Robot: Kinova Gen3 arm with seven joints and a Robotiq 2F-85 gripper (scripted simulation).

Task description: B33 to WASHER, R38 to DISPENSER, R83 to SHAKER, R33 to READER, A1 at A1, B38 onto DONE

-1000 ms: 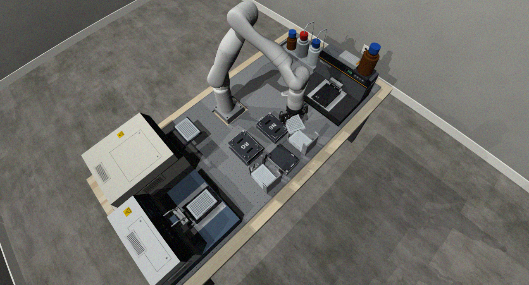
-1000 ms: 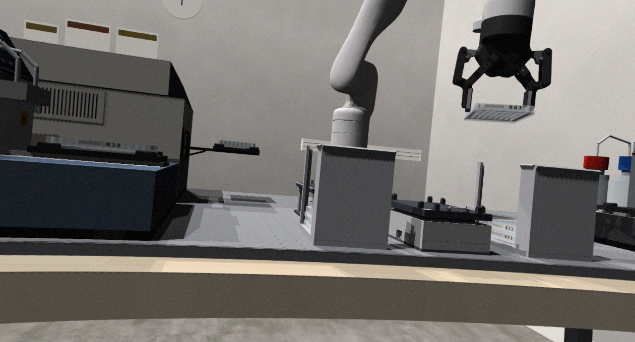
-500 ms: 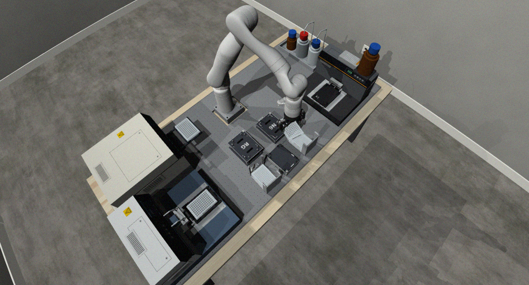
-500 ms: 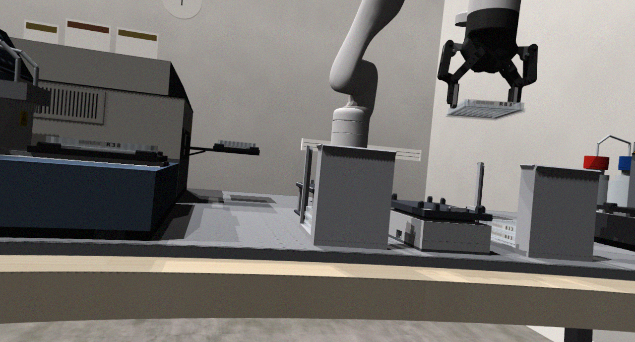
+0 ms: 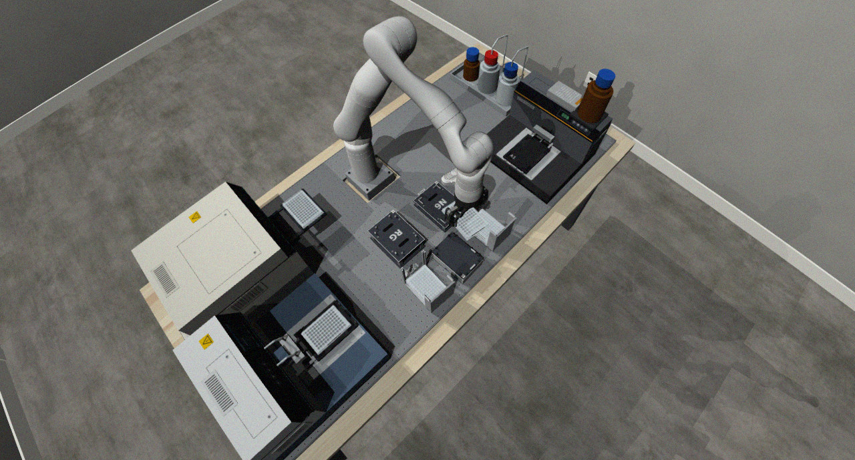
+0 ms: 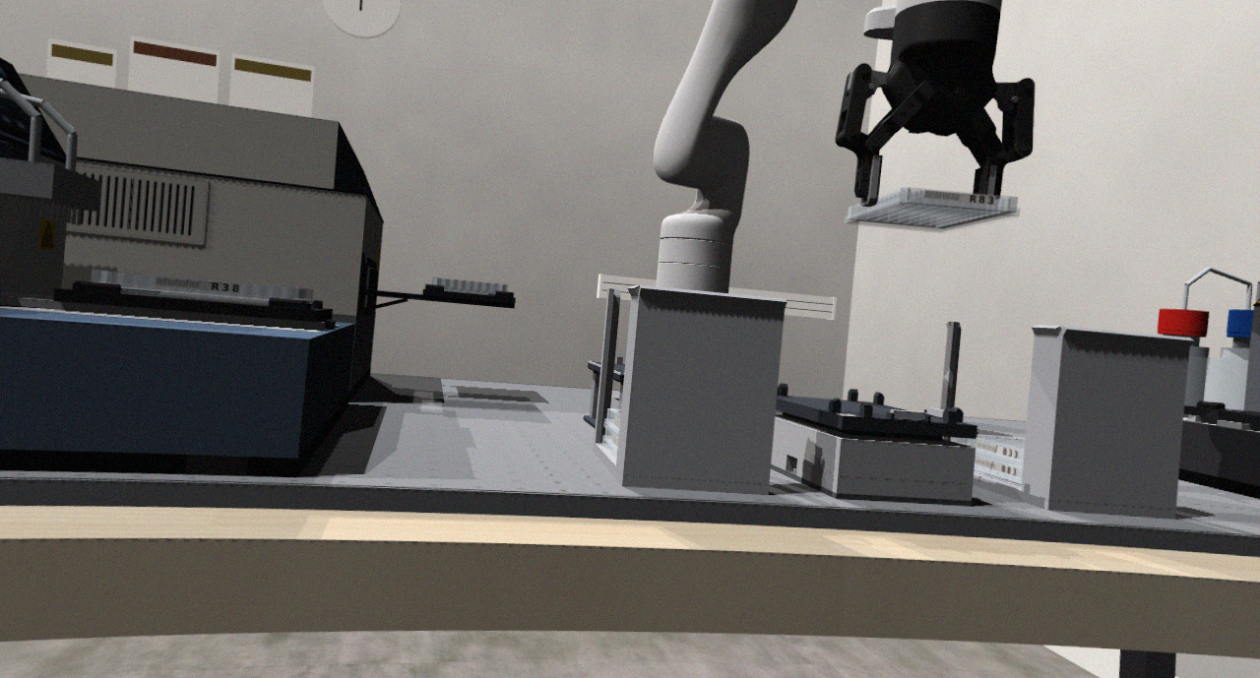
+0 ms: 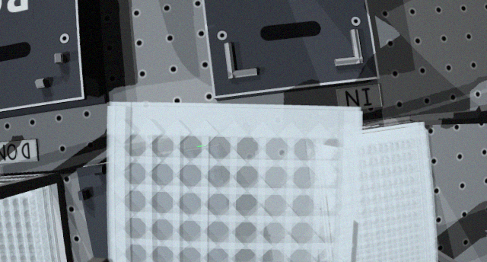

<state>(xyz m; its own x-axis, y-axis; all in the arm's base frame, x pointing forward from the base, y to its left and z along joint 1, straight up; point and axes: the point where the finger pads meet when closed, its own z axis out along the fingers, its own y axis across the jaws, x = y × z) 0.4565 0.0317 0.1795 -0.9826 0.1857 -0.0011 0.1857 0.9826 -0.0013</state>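
Now: hand 19 cm to the left of the plate B38, 19 cm above it and 2 cm short of it. From my hand the other things lie so: plate R83: 1 cm below; then plate B33: 19 cm below, 11 cm to the left, 3 cm ahead; then nest N6: 19 cm below, 16 cm behind, 6 cm to the left.
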